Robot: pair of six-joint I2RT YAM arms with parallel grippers.
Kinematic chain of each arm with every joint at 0, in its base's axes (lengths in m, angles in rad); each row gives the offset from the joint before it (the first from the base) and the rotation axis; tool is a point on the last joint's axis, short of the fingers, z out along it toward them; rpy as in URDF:
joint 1: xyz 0 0 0.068 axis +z
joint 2: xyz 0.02 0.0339 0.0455 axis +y
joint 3: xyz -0.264 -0.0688 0 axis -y
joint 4: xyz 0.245 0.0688 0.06 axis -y
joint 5: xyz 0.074 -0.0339 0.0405 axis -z
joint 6: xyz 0.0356 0 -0.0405 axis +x
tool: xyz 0 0 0 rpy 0 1.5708 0
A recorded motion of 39 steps. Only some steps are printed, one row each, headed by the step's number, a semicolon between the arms.
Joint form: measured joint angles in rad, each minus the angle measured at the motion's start. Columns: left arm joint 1, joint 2, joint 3, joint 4, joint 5, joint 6; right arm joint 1, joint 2, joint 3, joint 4, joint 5, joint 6.
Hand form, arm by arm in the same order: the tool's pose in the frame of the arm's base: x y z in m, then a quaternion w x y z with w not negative. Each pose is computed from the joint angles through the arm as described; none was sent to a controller.
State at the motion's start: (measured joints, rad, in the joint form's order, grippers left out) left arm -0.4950 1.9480 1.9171 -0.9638 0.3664 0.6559; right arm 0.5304 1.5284 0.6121 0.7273 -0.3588 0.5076
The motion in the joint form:
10: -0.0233 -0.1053 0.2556 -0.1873 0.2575 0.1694; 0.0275 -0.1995 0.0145 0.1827 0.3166 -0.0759
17: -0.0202 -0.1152 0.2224 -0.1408 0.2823 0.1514; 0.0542 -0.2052 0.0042 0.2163 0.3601 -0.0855
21: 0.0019 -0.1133 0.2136 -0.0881 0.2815 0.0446; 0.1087 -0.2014 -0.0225 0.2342 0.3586 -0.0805
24: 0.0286 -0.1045 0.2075 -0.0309 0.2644 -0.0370; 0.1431 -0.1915 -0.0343 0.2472 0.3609 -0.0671
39: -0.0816 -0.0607 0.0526 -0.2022 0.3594 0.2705; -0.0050 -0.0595 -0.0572 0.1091 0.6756 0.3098
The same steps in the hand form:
10: 0.3140 -0.2030 0.4286 0.38803 0.63918 0.62326 -0.22897; 0.2450 0.1547 0.2799 0.67699 -0.05607 0.62757 0.38039
17: 0.3160 -0.2036 0.4264 0.39640 0.63396 0.61914 -0.24006; 0.2395 0.1584 0.2817 0.68840 -0.04970 0.61667 0.37862
21: 0.3247 -0.1989 0.4270 0.40389 0.59349 0.64904 -0.25180; 0.2286 0.1699 0.2737 0.67323 -0.06606 0.62010 0.39734
24: 0.3367 -0.1930 0.4261 0.41544 0.55693 0.67389 -0.25122; 0.2227 0.1776 0.2686 0.66161 -0.07207 0.62285 0.41126
39: 0.3128 -0.2316 0.3554 0.28199 0.68199 0.60446 -0.30001; 0.2632 0.1397 0.2104 0.59711 0.21143 0.70152 0.32655

